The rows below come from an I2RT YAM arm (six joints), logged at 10 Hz.
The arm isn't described. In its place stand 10 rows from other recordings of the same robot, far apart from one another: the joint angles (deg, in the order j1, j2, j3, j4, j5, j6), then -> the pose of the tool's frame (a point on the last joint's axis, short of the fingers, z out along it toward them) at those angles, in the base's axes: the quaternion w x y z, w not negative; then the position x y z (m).
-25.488, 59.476, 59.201, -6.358, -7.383, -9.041 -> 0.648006 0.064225 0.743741 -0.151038 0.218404 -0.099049 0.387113
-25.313, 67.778, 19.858, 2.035, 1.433, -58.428 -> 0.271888 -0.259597 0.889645 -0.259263 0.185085 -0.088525 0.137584
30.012, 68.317, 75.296, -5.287, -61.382, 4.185 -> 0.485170 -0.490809 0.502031 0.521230 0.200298 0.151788 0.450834
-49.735, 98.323, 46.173, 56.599, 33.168, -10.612 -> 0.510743 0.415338 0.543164 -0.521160 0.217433 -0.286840 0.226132
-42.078, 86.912, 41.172, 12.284, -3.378, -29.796 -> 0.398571 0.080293 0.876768 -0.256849 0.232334 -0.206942 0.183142
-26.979, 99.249, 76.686, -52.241, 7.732, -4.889 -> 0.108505 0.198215 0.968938 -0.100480 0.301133 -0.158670 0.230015
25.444, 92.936, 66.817, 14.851, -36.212, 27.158 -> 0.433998 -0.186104 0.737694 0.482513 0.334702 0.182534 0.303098
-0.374, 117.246, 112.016, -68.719, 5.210, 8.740 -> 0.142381 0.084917 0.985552 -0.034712 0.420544 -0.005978 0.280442
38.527, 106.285, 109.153, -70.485, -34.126, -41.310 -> 0.192481 -0.645464 0.682711 0.283253 0.281022 0.249282 0.343418
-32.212, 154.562, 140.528, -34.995, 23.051, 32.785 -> 0.343845 0.552127 0.736569 -0.185452 0.483838 -0.321306 0.145089
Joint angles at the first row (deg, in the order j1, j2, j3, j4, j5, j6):
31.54, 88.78, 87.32, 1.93, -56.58, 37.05
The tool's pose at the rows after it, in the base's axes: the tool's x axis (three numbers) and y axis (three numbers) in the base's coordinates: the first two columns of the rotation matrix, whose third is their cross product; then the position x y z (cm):
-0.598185 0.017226 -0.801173 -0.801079 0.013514 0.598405 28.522 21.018 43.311
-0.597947 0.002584 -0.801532 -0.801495 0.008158 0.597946 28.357 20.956 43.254
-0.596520 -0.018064 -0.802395 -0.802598 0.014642 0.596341 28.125 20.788 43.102
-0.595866 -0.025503 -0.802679 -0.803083 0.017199 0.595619 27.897 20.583 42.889
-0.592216 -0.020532 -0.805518 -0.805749 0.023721 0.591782 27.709 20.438 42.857
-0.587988 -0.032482 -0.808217 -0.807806 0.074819 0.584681 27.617 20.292 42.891
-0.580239 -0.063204 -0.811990 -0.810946 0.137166 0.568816 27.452 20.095 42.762
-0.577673 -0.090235 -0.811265 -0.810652 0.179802 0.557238 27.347 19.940 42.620
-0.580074 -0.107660 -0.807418 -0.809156 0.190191 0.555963 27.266 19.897 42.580
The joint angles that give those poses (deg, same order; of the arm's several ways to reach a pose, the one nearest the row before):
31.54, 88.60, 87.36, 1.84, -57.25, 37.27
31.55, 88.35, 87.33, 0.71, -57.98, 36.47
31.49, 87.90, 87.39, -2.03, -58.42, 34.45
31.39, 87.24, 86.58, -2.72, -58.65, 33.68
31.37, 86.66, 85.94, -2.60, -58.19, 33.48
31.36, 86.57, 87.44, -8.09, -56.04, 29.88
31.37, 86.60, 89.32, -15.45, -53.58, 24.71
31.35, 86.75, 90.68, -20.60, -51.89, 21.23
31.37, 86.92, 91.48, -23.11, -51.66, 19.80

